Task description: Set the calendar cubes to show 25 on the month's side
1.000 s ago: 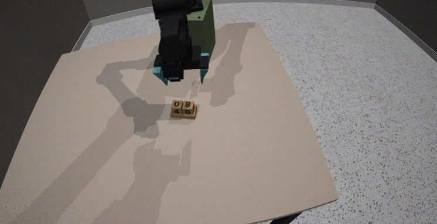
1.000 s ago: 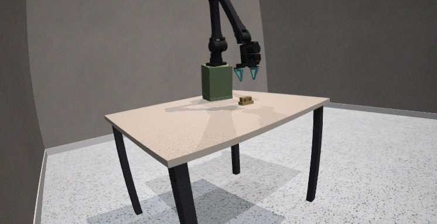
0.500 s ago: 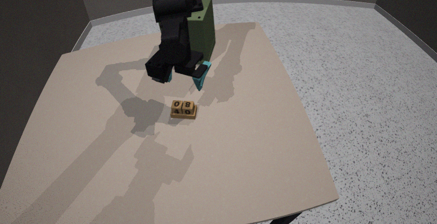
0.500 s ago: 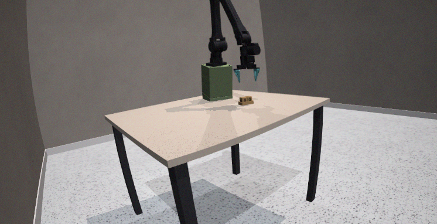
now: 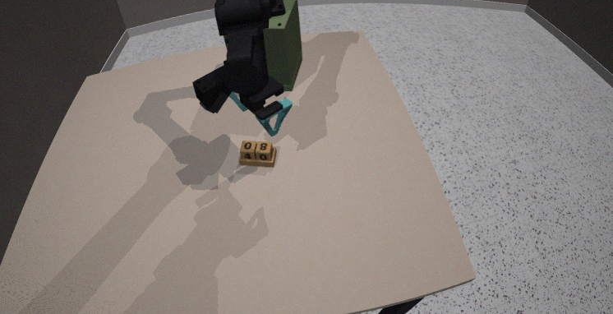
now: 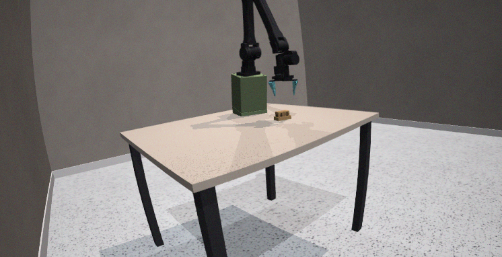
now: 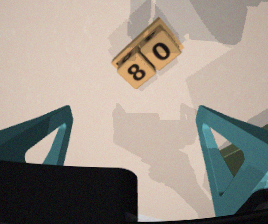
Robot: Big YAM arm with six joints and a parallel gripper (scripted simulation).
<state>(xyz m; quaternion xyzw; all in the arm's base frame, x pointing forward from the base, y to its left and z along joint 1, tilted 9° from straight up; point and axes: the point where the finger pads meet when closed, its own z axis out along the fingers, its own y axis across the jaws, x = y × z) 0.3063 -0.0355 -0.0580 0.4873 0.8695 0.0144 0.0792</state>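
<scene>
My gripper is now 120 mm above the wooden tray, 20 mm to the left of it and 10 mm past it.
</scene>
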